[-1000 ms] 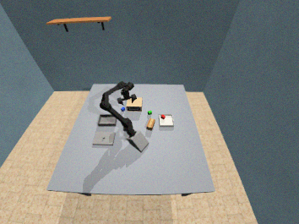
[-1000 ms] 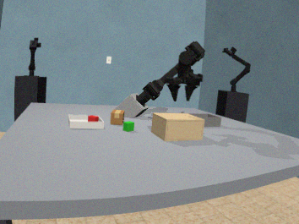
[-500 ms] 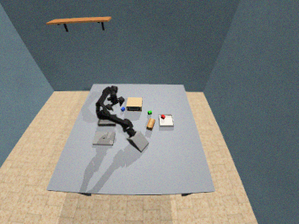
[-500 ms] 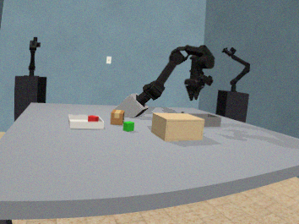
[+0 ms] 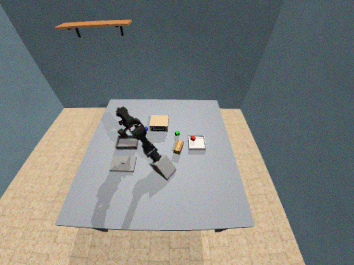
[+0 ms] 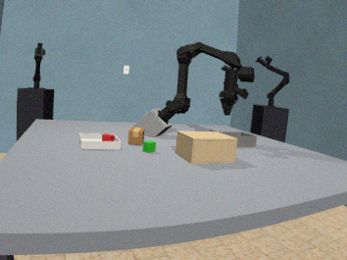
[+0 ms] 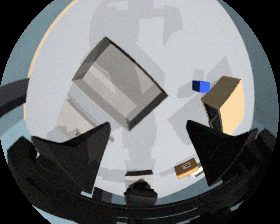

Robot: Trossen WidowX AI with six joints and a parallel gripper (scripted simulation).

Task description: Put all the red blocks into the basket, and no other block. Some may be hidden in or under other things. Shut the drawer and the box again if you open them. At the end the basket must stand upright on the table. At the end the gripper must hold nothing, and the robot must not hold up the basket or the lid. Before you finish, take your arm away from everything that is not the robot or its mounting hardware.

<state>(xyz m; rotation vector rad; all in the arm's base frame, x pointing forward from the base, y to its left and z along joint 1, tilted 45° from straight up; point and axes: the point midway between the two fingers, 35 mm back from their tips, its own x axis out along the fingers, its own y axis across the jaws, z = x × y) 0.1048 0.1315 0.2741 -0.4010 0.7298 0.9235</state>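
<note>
The grey lid is 22 cm behind my hand, 15 cm below it and 1 cm to the right of it. Also, from my hand: blue block: 16 cm ahead, 15 cm below, 4 cm to the right; small brown box: 39 cm to the right, 14 cm below, 5 cm ahead; drawer unit: 26 cm ahead, 14 cm to the right, 13 cm below.
</note>
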